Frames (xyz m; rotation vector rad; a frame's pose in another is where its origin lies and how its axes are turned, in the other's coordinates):
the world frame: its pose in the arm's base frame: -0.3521 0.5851 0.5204 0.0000 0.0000 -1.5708
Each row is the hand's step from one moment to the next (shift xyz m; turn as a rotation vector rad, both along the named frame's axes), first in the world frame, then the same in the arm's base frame.
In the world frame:
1: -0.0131 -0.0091 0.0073 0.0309 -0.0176 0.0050
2: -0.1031 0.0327 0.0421 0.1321 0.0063 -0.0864
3: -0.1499 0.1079 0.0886 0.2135 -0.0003 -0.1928
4: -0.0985 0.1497 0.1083 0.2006 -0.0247 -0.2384
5: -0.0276 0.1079 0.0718 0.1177 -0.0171 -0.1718
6: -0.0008 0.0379 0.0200 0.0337 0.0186 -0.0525
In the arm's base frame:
1: -0.0091 0.0131 0.0073 -0.0176 -0.0309 0.0050
2: 0.0327 0.1031 0.0421 0.0063 -0.1321 -0.0864
3: 0.1079 0.1499 0.0886 -0.0003 -0.2135 -0.1928
4: 0.1497 0.0985 0.1083 -0.0247 -0.2006 -0.2384
5: 0.1079 0.0276 0.0718 -0.0171 -0.1177 -0.1718
6: 0.0379 0.0008 0.0200 0.0186 -0.0337 -0.0525

